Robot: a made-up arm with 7 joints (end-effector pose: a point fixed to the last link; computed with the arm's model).
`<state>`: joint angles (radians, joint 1 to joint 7).
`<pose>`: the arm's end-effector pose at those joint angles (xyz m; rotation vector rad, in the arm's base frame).
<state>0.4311 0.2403 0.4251 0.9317 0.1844 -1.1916 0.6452</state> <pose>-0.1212 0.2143 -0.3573 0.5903 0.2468 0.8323</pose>
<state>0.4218 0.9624 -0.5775 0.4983 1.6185 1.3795 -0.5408</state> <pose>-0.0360 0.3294 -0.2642 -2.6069 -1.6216 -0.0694</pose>
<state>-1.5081 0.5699 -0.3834 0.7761 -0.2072 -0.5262 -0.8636</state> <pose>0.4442 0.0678 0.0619 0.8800 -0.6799 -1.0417</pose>
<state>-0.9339 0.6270 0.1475 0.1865 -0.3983 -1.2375 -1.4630</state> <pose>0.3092 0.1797 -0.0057 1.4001 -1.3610 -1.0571</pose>
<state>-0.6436 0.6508 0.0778 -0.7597 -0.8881 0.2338 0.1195</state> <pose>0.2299 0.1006 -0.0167 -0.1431 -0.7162 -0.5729</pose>
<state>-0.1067 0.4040 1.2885 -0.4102 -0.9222 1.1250 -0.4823</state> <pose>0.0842 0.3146 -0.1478 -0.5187 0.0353 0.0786</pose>
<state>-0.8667 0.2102 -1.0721 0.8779 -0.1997 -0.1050 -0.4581</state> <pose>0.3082 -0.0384 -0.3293 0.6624 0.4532 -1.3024</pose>
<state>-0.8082 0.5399 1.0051 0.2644 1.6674 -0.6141 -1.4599</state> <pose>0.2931 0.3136 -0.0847 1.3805 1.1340 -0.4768</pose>
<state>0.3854 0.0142 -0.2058 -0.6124 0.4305 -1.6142 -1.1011</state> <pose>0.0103 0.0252 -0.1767 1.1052 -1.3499 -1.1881</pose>
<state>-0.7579 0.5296 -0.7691 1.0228 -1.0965 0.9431 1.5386</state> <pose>0.2651 0.1592 -0.3535 1.1875 1.3103 1.1234</pose>
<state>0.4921 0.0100 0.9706 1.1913 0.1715 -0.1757 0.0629</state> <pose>-0.2799 0.1382 -0.3718 -0.0638 1.6507 1.1112</pose>
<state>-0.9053 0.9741 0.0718 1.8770 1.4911 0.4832 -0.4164</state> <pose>0.1898 0.4218 -0.2001 1.3275 2.1607 0.1420</pose>
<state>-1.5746 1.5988 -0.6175 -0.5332 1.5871 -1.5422 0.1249</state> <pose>0.2215 0.1618 0.0980 -2.0713 0.6585 1.0169</pose>
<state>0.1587 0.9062 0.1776 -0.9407 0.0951 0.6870 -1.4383</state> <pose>0.1362 0.1834 -0.1043 0.7839 0.7536 -1.3512</pose>
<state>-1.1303 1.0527 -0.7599 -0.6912 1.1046 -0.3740 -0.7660</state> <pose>0.2305 0.0330 -0.0213 2.6477 -1.0528 -0.8201</pose>
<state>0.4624 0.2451 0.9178 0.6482 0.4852 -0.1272 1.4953</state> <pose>-0.1654 0.3021 -0.3208 1.6209 0.5667 1.9266</pose>
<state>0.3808 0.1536 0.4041 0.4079 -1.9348 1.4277 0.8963</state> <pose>-0.0433 0.1407 -0.3507 -1.4663 1.8909 0.3558</pose>
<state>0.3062 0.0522 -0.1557 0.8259 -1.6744 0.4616 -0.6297</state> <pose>-0.0935 0.0421 -0.4369 -1.9073 0.8069 0.4000</pose>
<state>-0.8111 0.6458 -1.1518 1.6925 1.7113 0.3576 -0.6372</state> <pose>0.2670 0.3171 -0.2893 -2.1139 -1.4965 0.5198</pose>
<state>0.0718 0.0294 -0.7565 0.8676 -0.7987 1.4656 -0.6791</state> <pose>-0.0995 -0.0135 -0.4100 -1.1733 2.6656 -0.7588</pose>
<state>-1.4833 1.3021 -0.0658 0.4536 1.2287 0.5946 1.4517</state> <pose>0.2618 0.3133 0.2186 -1.3313 1.3015 -2.1880</pose>
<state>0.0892 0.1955 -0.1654 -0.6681 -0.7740 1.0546 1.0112</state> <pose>0.1127 0.0357 -0.2411 0.0179 0.8863 0.3139</pose>
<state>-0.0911 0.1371 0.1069 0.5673 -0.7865 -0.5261 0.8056</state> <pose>0.1404 0.1489 -0.3808 -0.4373 0.3376 1.3115</pose>
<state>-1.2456 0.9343 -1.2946 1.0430 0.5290 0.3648 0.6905</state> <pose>0.4005 0.2765 -0.1272 2.3365 -0.1592 0.4329</pose>
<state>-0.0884 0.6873 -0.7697 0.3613 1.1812 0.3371 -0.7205</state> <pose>0.1102 0.1735 -0.3750 1.8290 1.1973 -1.2573</pose>
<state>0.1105 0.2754 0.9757 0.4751 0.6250 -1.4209 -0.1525</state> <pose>0.0250 0.2741 -0.2800 1.0752 -0.2666 -0.0129</pose>
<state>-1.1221 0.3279 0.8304 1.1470 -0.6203 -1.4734 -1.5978</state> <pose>0.3556 0.2170 -0.1612 0.5467 -1.1266 -0.2439</pose>
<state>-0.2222 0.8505 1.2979 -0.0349 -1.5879 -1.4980 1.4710</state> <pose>0.0116 0.3809 -0.0300 2.0467 1.8488 -1.1006</pose>
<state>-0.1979 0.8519 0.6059 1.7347 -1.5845 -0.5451 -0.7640</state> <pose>-0.0352 0.4117 -0.2902 -0.3535 -0.2395 1.2434</pose>
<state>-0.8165 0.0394 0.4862 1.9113 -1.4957 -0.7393 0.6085</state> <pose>0.1861 0.0643 -0.4152 -0.8330 0.9221 2.0260</pose>
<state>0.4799 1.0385 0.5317 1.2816 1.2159 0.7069 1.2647</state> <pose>-0.1502 0.4747 -0.1212 -2.6968 -0.8344 -0.3193</pose>
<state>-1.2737 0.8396 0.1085 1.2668 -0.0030 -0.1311 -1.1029</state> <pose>0.4042 0.3111 -0.0547 0.3719 0.2262 -0.6018</pose>
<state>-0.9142 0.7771 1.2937 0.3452 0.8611 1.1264 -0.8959</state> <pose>0.1842 0.4125 -0.0798 -0.4251 0.4939 0.7279</pose>
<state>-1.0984 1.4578 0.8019 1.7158 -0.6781 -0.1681 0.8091</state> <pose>0.1678 0.4932 -0.0070 -0.8236 -0.1941 2.0282</pose>
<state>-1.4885 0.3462 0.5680 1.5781 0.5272 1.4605 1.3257</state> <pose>0.4006 0.1105 -0.1662 1.3401 1.4040 1.1503</pose>
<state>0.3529 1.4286 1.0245 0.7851 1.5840 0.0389 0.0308</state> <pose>0.0733 0.4930 0.0470 2.5863 1.3260 0.6230</pose>
